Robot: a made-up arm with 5 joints.
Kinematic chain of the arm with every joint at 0, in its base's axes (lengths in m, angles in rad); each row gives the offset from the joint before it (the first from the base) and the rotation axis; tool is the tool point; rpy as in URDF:
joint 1: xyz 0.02 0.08 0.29 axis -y
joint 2: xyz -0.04 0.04 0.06 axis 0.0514 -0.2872 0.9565
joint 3: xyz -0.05 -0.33 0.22 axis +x
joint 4: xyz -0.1 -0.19 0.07 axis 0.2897 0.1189 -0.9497
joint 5: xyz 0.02 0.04 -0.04 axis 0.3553 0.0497 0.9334
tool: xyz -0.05 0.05 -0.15 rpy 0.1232 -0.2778 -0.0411
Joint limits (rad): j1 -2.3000..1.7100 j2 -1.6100..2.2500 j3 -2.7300..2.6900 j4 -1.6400..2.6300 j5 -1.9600..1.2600
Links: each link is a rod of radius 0.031 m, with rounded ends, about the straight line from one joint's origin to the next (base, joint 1, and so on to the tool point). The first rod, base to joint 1, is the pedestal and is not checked.
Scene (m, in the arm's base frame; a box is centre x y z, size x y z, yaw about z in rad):
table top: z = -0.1
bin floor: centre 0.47 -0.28 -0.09 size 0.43 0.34 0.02 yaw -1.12
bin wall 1: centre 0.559 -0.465 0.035 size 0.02 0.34 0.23 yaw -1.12
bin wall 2: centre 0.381 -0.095 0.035 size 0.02 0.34 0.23 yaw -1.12
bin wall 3: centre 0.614 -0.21 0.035 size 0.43 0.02 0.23 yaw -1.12
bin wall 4: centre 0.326 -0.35 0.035 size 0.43 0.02 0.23 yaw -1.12
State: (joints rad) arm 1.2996 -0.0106 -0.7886 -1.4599 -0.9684
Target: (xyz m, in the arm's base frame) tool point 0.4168 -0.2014 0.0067
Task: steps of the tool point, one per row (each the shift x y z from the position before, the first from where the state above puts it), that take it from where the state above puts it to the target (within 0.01 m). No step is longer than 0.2 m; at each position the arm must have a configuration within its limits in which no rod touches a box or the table.
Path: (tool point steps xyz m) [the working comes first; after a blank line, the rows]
Joints at the target: -1.0991 1.3233 -0.1915 -1.5845 -0.8994
Straight joint move there: clear.

1: 0.0506 -0.0188 0.1485
2: 0.0998 -0.0066 0.1175
3: 0.1343 0.0058 0.0707
4: 0.1495 0.0185 0.0150
5: 0.1433 0.0307 -0.0422
6: 0.1170 0.0422 -0.0926
7: 0.0745 0.0526 -0.1291
8: 0.0226 0.0615 -0.1474
9: -0.0312 0.0688 -0.1453

